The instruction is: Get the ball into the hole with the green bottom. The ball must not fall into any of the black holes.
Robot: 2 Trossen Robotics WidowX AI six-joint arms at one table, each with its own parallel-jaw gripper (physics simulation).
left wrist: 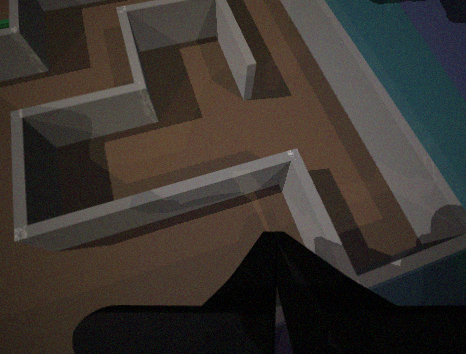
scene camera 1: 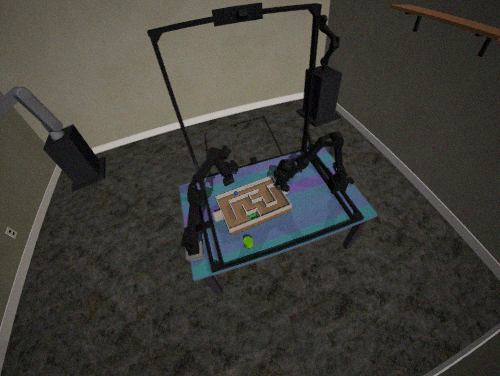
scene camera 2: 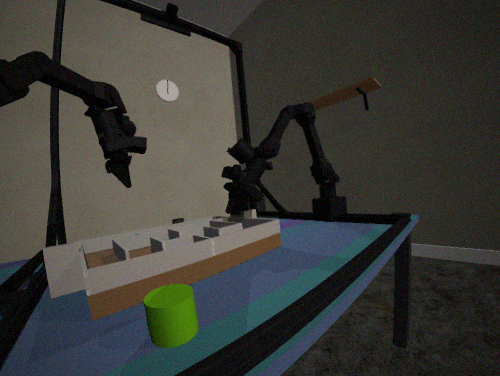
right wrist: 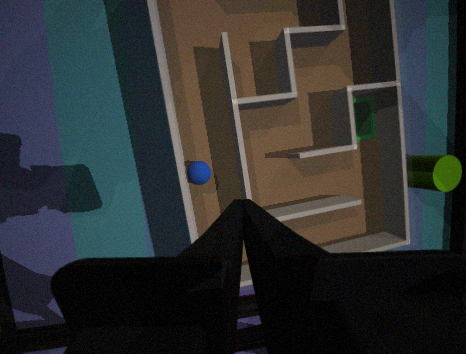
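Note:
The maze board [scene camera 1: 260,225] [scene camera 2: 190,277] lies flat on the table, with pale walls and a brown floor. The blue ball [scene camera 1: 236,193] [right wrist: 199,172] rests in the lane along the far long wall; a sliver of the ball [scene camera 2: 137,234] shows in scene camera 2. The green-bottomed hole [scene camera 1: 253,216] [right wrist: 365,119] is by the near long wall. No black hole can be told from the shadows. My left gripper [scene camera 1: 286,189] [scene camera 2: 230,212] [left wrist: 272,241] is shut and empty, low at the maze's right end. My right gripper [scene camera 1: 229,183] [scene camera 2: 130,186] [right wrist: 241,207] is shut and empty, above the maze's far left part.
A bright green cylinder [scene camera 1: 248,242] [scene camera 2: 171,320] [right wrist: 446,173] stands in front of the maze. A pale handle [scene camera 1: 218,215] [scene camera 2: 62,270] sticks out at the maze's left end; another handle [scene camera 2: 250,213] is at the right end near my left gripper. Black frame bars [scene camera 1: 295,241] run along the table's front edge.

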